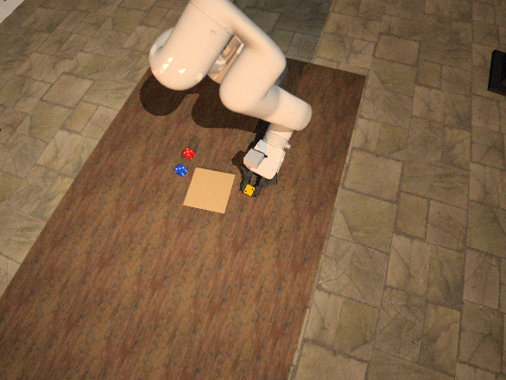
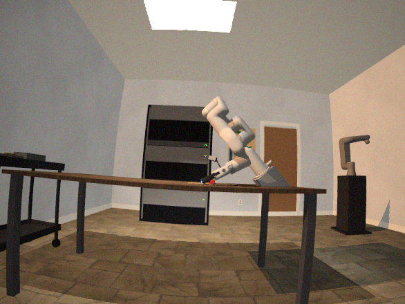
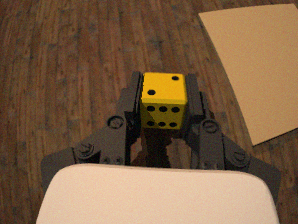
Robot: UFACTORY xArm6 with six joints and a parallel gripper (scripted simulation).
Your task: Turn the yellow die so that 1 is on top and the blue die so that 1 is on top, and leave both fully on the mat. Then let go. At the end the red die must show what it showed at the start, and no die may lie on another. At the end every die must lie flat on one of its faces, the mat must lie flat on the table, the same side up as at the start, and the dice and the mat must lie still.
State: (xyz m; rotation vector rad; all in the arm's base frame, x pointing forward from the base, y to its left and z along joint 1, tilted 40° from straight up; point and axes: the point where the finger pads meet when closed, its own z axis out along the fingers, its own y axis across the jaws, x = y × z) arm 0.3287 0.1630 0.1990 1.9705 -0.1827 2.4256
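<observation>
The yellow die is 10 mm ahead of my hand. Round my hand: red die 30 mm behind, 260 mm to the right, 10 mm below; tan mat 50 mm ahead, 130 mm to the right, 30 mm below; blue die 30 mm ahead, 250 mm to the right, 10 mm below.
</observation>
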